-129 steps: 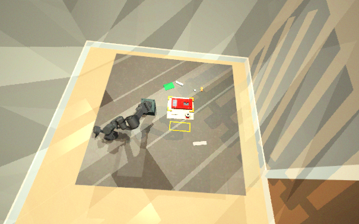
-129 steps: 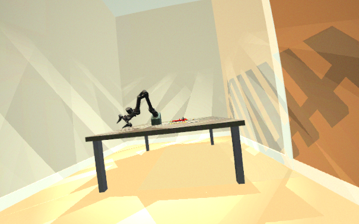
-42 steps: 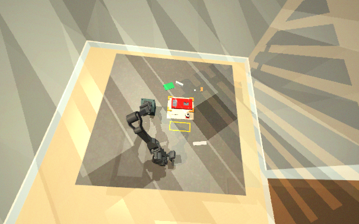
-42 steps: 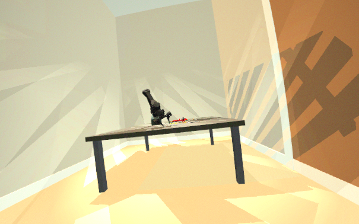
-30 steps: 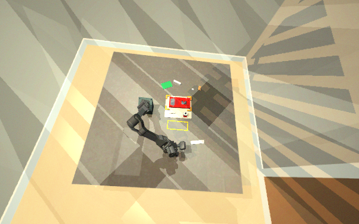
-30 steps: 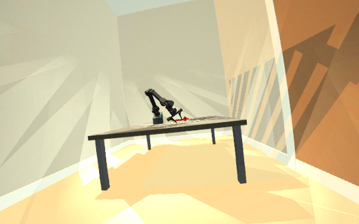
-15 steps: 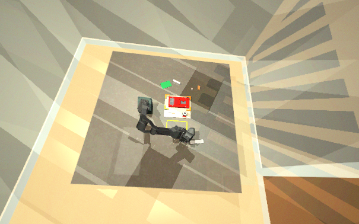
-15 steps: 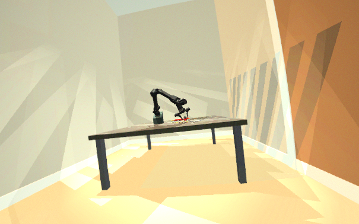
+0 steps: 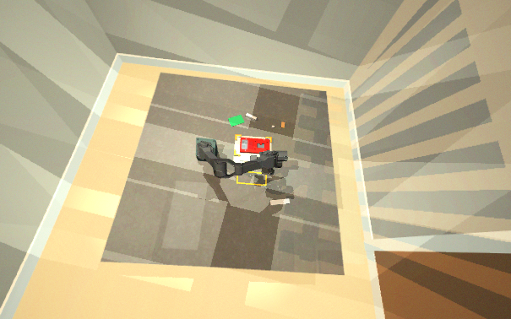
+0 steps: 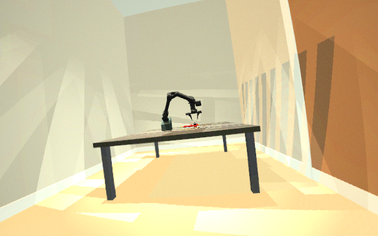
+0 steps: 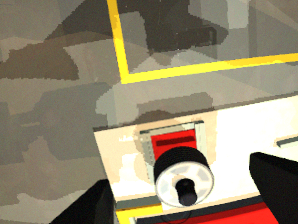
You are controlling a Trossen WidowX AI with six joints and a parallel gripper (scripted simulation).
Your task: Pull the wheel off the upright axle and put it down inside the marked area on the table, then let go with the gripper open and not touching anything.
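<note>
The white wheel is 5 cm below my gripper tip, 4 cm to the left of it and 1 cm behind it. The rest, counted from my gripper tip: orange wooden piece (37 cm to the left, 9 cm ahead, 8 cm below); then white base plate (13 cm to the left, 8 cm below, 8 cm behind); then white bar (38 cm to the left, 15 cm behind, 8 cm below).
</note>
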